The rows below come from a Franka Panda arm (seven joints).
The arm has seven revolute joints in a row. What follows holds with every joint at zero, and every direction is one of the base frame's.
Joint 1 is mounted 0.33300 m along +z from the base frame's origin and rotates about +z.
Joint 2 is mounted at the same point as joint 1 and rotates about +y.
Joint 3 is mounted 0.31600 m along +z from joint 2 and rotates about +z.
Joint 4 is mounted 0.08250 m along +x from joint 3 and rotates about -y.
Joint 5 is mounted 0.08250 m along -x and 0.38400 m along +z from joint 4 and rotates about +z.
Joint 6 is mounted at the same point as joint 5 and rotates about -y.
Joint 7 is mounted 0.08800 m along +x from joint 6 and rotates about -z.
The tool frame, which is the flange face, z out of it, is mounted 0.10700 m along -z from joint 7; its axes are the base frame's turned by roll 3.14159, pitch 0.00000 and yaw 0.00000 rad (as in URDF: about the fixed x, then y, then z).
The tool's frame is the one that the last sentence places.
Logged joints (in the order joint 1, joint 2, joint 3, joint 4, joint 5, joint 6, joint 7), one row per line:
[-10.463 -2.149 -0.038 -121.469 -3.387 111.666 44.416]
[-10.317 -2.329 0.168 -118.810 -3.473 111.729 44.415]
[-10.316 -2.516 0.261 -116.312 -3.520 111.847 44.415]
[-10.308 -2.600 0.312 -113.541 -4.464 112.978 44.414]
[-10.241 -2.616 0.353 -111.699 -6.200 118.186 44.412]
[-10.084 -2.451 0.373 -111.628 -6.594 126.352 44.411]
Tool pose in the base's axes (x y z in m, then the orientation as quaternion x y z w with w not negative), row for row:
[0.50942 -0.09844 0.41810 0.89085 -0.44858 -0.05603 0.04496]
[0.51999 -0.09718 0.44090 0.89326 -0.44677 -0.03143 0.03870]
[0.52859 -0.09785 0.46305 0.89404 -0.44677 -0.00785 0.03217]
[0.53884 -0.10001 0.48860 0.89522 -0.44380 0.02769 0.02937]
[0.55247 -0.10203 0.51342 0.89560 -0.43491 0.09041 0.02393]
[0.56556 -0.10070 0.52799 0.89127 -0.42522 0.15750 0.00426]
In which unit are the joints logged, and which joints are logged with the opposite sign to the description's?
The joints are logged in degrees. Opposite sign: none.
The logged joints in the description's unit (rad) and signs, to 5 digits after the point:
[-0.18261 -0.03751 -0.00066 -2.12003 -0.05911 1.94894 0.77521]
[-0.18007 -0.04065 0.00293 -2.07363 -0.06062 1.95004 0.77519]
[-0.18005 -0.04391 0.00456 -2.03003 -0.06144 1.95210 0.77519]
[-0.17991 -0.04538 0.00545 -1.98166 -0.07791 1.97184 0.77517]
[-0.17874 -0.04566 0.00616 -1.94952 -0.10821 2.06273 0.77514]
[-0.17600 -0.04278 0.00651 -1.94828 -0.11509 2.20526 0.77512]

